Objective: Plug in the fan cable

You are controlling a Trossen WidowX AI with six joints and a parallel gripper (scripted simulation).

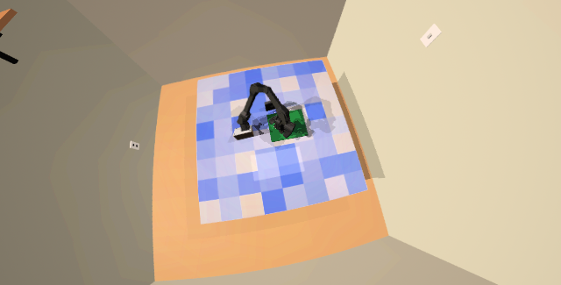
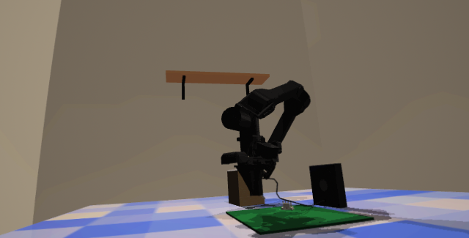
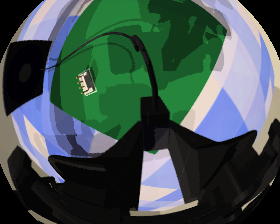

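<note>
The green board lies 70 mm below my gripper tip, 70 mm ahead of it and 60 mm to the left of it. Also, from my gripper tip: fan cable plug 10 mm ahead, 10 mm above; then black fan 230 mm to the left, 30 mm behind.
</note>
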